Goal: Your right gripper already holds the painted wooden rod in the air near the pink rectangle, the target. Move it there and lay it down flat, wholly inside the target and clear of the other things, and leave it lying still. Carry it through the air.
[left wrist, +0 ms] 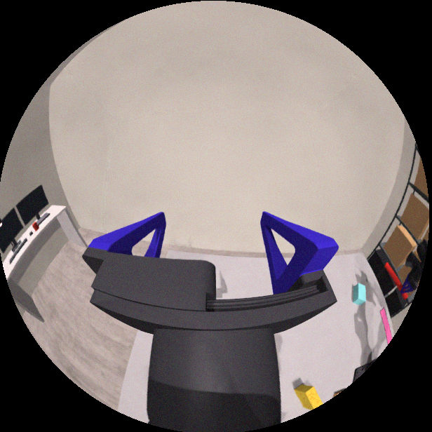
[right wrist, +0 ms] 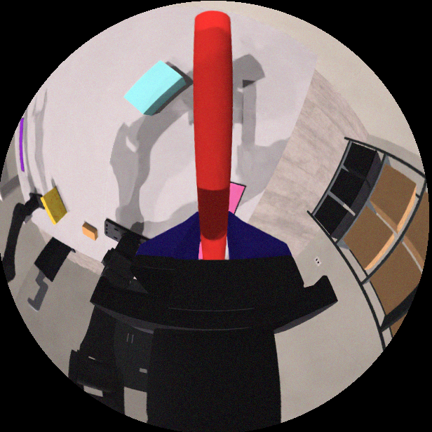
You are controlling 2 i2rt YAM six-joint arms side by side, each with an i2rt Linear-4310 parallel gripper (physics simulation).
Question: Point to a red painted rod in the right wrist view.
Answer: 212, 59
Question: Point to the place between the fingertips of the left gripper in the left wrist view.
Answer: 212, 216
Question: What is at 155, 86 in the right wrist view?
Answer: A cyan block.
